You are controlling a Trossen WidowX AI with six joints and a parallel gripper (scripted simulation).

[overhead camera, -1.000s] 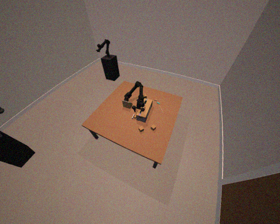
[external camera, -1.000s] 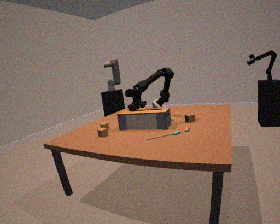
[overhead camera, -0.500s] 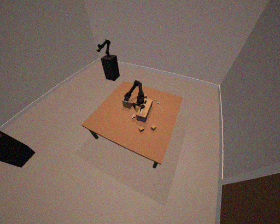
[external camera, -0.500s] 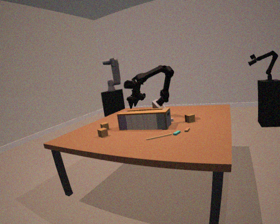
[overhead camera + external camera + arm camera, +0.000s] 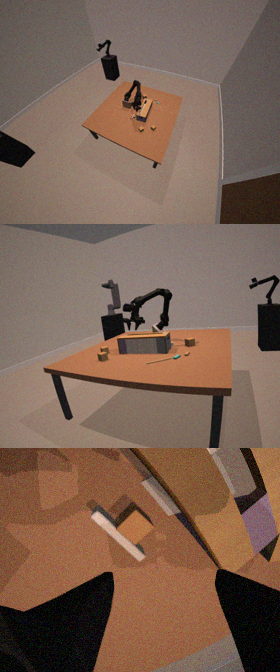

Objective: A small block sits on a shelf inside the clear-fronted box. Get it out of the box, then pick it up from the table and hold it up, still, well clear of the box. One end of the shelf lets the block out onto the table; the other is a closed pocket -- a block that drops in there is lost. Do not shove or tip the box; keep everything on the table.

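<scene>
Now: the tan block 20 mm behind my gripper tip, 20 mm to the right of it and 130 mm below it. Round my gripper tip: small block: 170 mm ahead, 480 mm to the left, 140 mm below; box: 50 mm ahead, 140 mm to the left, 90 mm below.
</scene>
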